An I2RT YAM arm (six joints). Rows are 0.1 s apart.
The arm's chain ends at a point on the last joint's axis. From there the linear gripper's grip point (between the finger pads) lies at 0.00 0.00 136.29 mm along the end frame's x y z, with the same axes.
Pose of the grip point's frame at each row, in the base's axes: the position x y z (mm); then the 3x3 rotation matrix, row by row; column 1 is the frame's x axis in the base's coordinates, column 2 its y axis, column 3 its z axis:
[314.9, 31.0, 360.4], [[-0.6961, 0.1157, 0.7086], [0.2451, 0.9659, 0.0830], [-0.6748, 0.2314, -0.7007]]
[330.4, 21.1, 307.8], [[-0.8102, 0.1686, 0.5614], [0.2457, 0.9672, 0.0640], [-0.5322, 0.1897, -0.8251]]
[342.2, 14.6, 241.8], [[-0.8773, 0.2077, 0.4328], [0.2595, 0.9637, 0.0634], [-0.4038, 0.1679, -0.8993]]
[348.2, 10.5, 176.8], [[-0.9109, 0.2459, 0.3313], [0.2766, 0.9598, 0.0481], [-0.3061, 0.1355, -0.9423]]
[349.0, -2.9, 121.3], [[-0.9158, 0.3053, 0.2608], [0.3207, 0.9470, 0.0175], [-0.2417, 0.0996, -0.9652]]
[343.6, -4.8, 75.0], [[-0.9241, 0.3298, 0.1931], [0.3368, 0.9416, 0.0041], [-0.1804, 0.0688, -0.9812]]
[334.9, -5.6, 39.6], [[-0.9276, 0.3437, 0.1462], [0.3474, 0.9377, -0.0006], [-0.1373, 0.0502, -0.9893]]
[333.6, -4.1, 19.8], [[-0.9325, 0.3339, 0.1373], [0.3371, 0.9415, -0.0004], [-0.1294, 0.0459, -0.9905]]
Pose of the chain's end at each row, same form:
[218.3, 19.7, 455.9], [[-0.6961, 0.1157, 0.7086], [0.2451, 0.9659, 0.0830], [-0.6748, 0.2314, -0.7007]]
[253.9, 12.4, 420.3], [[-0.8102, 0.1686, 0.5614], [0.2457, 0.9672, 0.0640], [-0.5322, 0.1897, -0.8251]]
[283.2, 6.0, 364.4], [[-0.8773, 0.2077, 0.4328], [0.2595, 0.9637, 0.0634], [-0.4038, 0.1679, -0.8993]]
[303.0, 3.9, 305.2], [[-0.9109, 0.2459, 0.3313], [0.2766, 0.9598, 0.0481], [-0.3061, 0.1355, -0.9423]]
[313.5, -5.3, 252.8], [[-0.9158, 0.3053, 0.2608], [0.3207, 0.9470, 0.0175], [-0.2417, 0.0996, -0.9652]]
[317.3, -5.4, 208.7], [[-0.9241, 0.3298, 0.1931], [0.3368, 0.9416, 0.0041], [-0.1804, 0.0688, -0.9812]]
[315.0, -5.5, 174.4], [[-0.9276, 0.3437, 0.1462], [0.3474, 0.9377, -0.0006], [-0.1373, 0.0502, -0.9893]]
[314.9, -4.0, 154.8], [[-0.9325, 0.3339, 0.1373], [0.3371, 0.9415, -0.0004], [-0.1294, 0.0459, -0.9905]]

